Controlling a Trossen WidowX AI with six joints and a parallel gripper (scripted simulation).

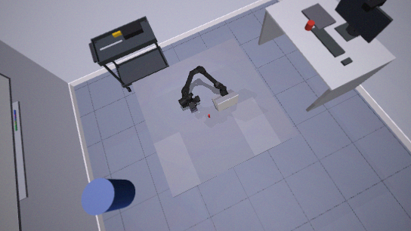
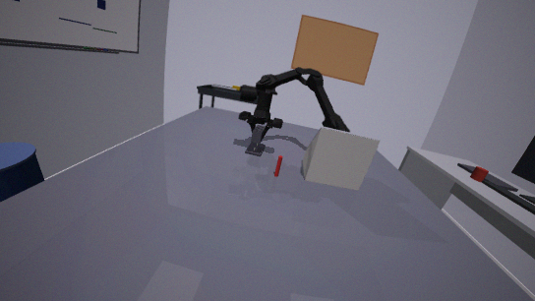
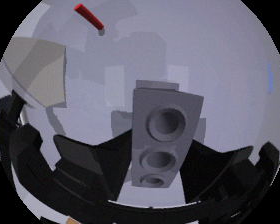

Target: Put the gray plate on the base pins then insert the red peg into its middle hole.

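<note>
Right now the red peg is 11 cm behind my gripper tip, 18 cm to the left of it and 2 cm below it. Round my gripper tip: gray plate: 3 cm above.
</note>
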